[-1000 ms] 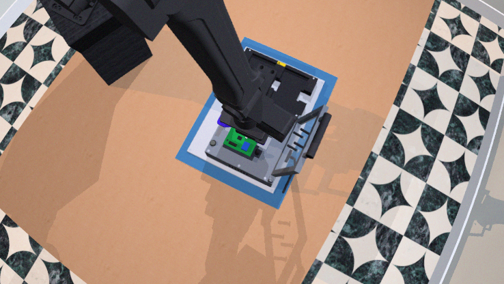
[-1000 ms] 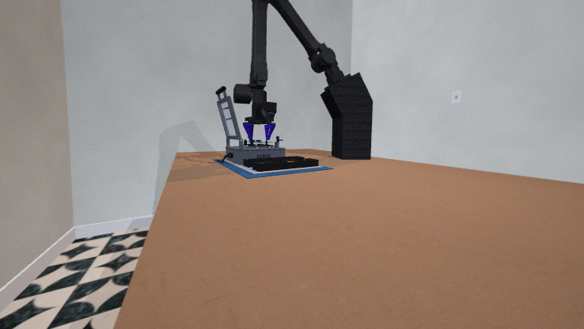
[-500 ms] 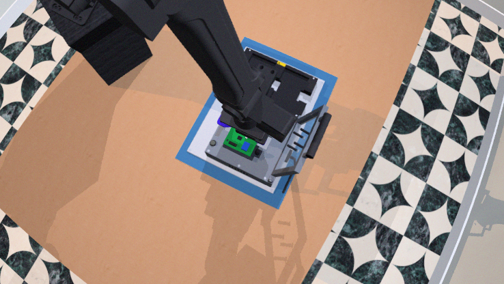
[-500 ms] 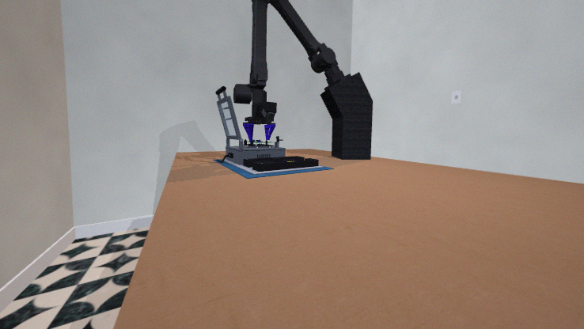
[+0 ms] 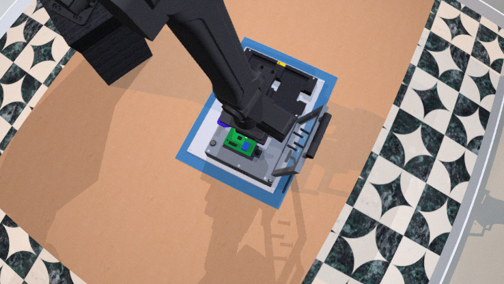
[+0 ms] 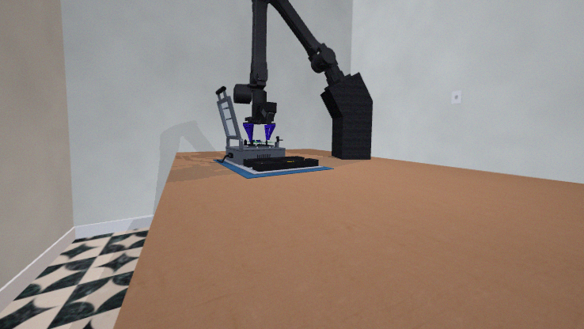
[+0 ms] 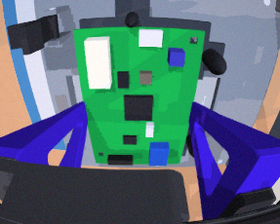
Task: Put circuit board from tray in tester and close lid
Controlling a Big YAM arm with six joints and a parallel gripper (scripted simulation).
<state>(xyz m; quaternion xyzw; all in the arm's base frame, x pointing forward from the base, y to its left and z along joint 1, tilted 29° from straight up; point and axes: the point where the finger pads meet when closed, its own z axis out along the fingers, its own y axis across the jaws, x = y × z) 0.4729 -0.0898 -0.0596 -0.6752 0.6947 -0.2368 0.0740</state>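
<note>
Now: hand right at the green circuit board. Also, from my hand: black plate 10 mm ahead, 20 mm below; then tester 40 mm ahead, 30 mm to the left, 30 mm above; then dark latch hook 50 mm behind, 60 mm to the left.
</note>
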